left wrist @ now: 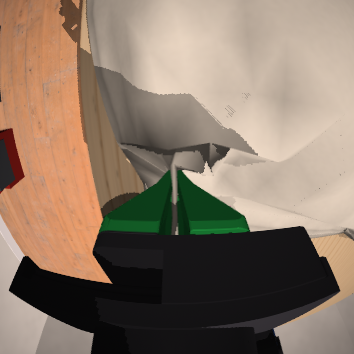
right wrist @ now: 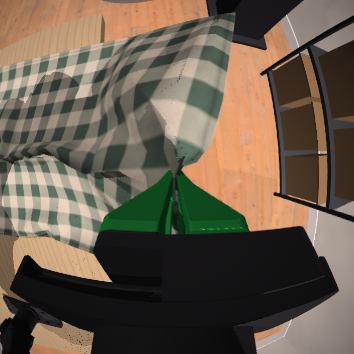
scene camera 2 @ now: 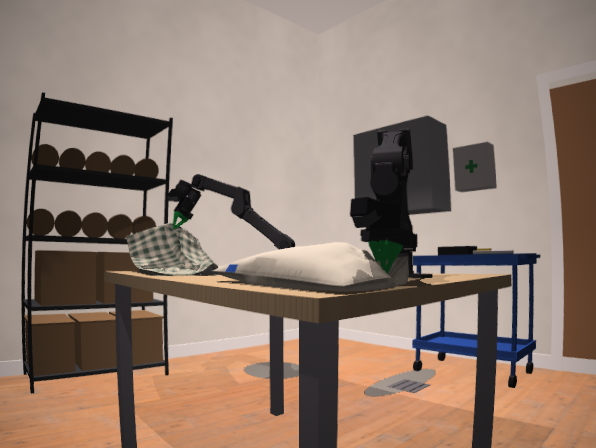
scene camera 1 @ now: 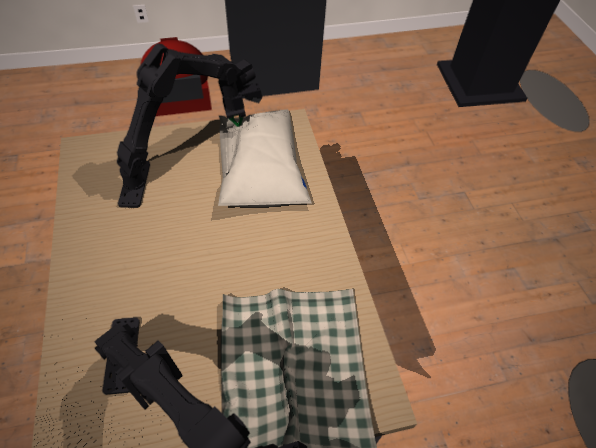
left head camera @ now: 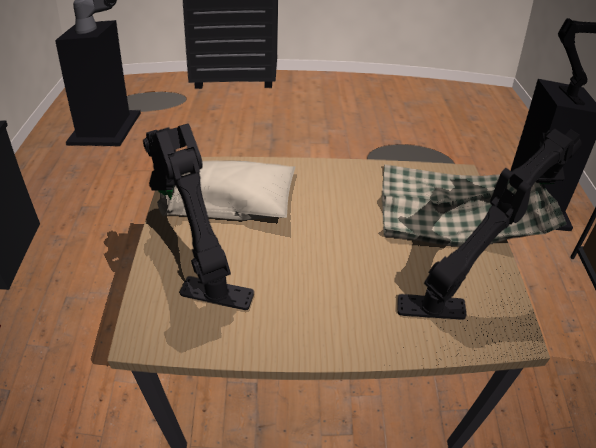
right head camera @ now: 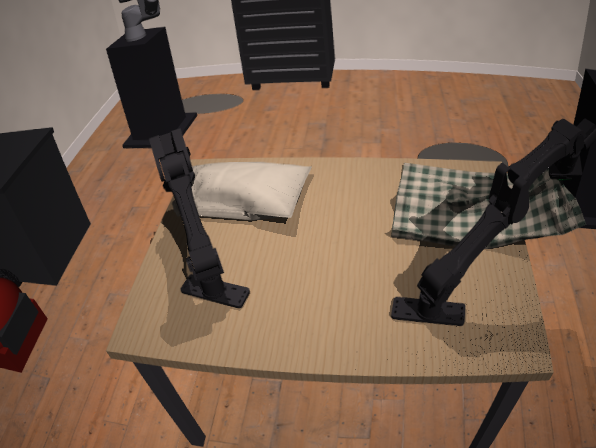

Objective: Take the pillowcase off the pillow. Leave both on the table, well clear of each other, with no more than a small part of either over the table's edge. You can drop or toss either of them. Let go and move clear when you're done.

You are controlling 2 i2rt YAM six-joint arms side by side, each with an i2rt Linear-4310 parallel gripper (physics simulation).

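Note:
The bare white pillow (left head camera: 250,187) (right head camera: 260,187) (scene camera 1: 262,165) (scene camera 2: 310,260) (left wrist: 225,65) lies at the back left of the table (left head camera: 325,300) in the head views. My left gripper (scene camera 1: 239,121) (scene camera 2: 386,267) (left wrist: 174,177) is shut on its near outer corner. The green-and-white checked pillowcase (left head camera: 400,200) (right head camera: 420,185) (scene camera 1: 250,395) (scene camera 2: 160,250) (right wrist: 150,90) is fully off the pillow, at the back right, with a wide gap between them. My right gripper (scene camera 2: 176,226) (right wrist: 174,177) is shut on its outer corner, lifted beyond the table's right edge. That end hangs past the edge; the inner part rests on the table.
Both arm bases stand on the table's front half. Beyond the right edge are a black pedestal (left head camera: 550,115) and a shelf rack (scene camera 2: 100,117). A red-and-black machine (scene camera 1: 182,92) stands on the floor past the pillow's end. A blue cart (scene camera 2: 475,345) stands near the table.

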